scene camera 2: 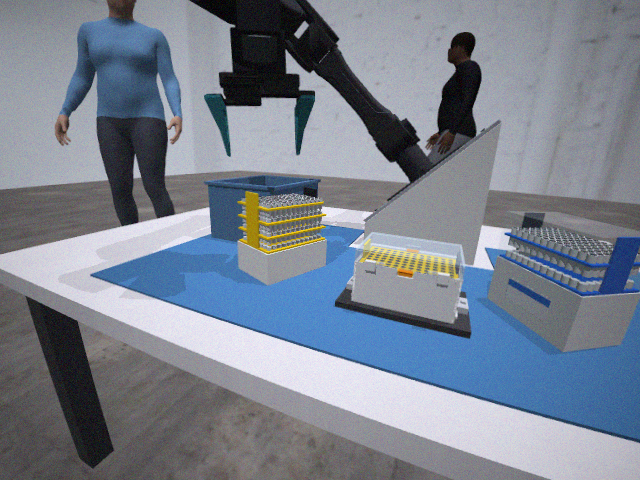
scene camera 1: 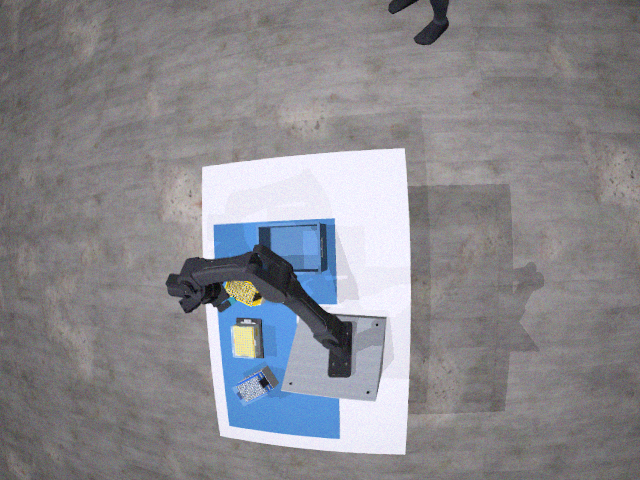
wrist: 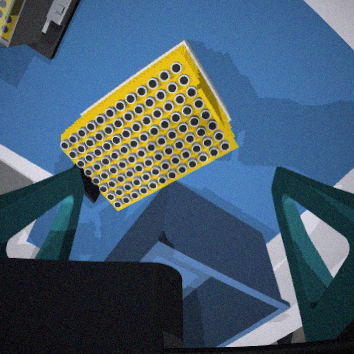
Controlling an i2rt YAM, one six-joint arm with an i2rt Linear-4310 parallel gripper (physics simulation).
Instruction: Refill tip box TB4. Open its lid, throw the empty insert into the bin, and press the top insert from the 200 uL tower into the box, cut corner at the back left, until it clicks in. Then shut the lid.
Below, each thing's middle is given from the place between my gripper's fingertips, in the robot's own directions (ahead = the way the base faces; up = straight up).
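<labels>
From my hand, the blue bin (scene camera 2: 223, 194) is 120 mm to the right, 200 mm behind and 120 mm below. My hand itself is 220 mm to the right of the clear lid (scene camera 2: 429, 257), 10 mm short of it and 110 mm above it.
</labels>
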